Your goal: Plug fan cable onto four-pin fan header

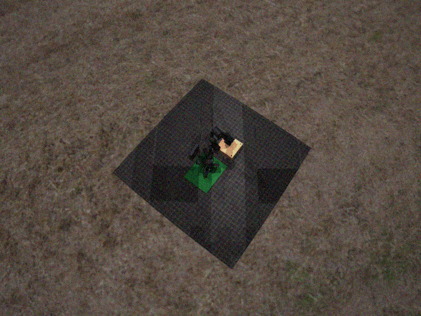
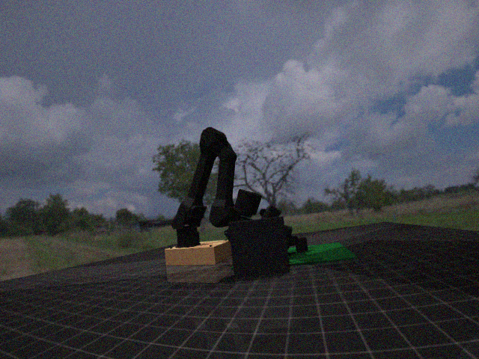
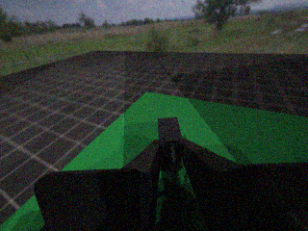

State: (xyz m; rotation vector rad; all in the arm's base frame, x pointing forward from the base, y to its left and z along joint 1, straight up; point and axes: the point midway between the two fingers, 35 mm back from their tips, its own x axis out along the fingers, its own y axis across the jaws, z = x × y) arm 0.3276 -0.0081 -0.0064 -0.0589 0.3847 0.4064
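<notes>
Now: the black fan plug 1 cm ahead of my gripper tip and 1 cm below it. Round my gripper tip: pale four-pin fan header 10 cm behind, 5 cm to the right, 3 cm below; black fan 10 cm behind, 18 cm to the right, 3 cm above; green board 2 cm behind, 2 cm to the right, 5 cm below.
</notes>
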